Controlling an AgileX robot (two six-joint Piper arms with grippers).
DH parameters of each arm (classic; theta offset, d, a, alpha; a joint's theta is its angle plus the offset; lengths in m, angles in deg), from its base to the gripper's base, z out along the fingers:
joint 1: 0 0.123 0 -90
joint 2: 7.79 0 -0.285 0
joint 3: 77.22 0 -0.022 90
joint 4: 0 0.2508 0 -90
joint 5: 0 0 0.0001 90
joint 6: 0 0.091 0 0
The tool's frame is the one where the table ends.
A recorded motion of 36 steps. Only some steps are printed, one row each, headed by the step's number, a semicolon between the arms.
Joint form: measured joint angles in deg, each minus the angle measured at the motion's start. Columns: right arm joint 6, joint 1, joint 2, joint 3, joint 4, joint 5; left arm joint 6, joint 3, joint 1, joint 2, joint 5, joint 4.
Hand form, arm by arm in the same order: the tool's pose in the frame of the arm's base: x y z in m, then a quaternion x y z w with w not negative. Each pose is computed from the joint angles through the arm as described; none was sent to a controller.
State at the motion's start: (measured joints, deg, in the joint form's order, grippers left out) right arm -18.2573 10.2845 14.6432 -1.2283 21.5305 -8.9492; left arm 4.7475 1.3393 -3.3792 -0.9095 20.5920 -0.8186
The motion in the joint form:
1: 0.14 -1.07 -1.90 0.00 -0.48 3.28; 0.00 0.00 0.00 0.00 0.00 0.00
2: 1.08 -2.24 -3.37 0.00 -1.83 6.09; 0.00 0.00 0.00 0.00 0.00 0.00
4: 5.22 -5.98 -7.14 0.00 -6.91 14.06; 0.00 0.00 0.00 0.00 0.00 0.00
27: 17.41 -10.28 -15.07 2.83 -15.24 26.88; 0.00 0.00 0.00 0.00 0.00 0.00
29: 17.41 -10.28 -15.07 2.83 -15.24 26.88; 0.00 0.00 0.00 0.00 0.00 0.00
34: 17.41 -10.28 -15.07 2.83 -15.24 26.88; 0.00 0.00 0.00 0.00 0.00 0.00
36: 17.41 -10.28 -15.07 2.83 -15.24 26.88; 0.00 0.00 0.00 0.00 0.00 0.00
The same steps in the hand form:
1: 0.0752 0.0090 0.2143 -0.02734 0.71414 0.06082 0.69682; 0.0526 -0.0036 0.1738 0.05278 0.79705 0.00115 0.60161
2: 0.0728 0.0088 0.2121 -0.02908 0.72095 0.05758 0.68998; 0.0526 -0.0036 0.1738 0.05278 0.79705 0.00115 0.60161
4: 0.0664 0.0071 0.2046 -0.02554 0.74404 0.04232 0.66630; 0.0526 -0.0036 0.1738 0.05278 0.79705 0.00115 0.60161
27: 0.0543 0.0031 0.1760 0.02493 0.78765 0.04090 0.61426; 0.0526 -0.0036 0.1738 0.05278 0.79705 0.00115 0.60161
29: 0.0543 0.0031 0.1760 0.02493 0.78765 0.04090 0.61426; 0.0526 -0.0036 0.1738 0.05278 0.79705 0.00115 0.60161
34: 0.0543 0.0031 0.1760 0.02493 0.78765 0.04090 0.61426; 0.0526 -0.0036 0.1738 0.05278 0.79705 0.00115 0.60161
36: 0.0543 0.0031 0.1760 0.02493 0.78765 0.04090 0.61426; 0.0526 -0.0036 0.1738 0.05278 0.79705 0.00115 0.60161

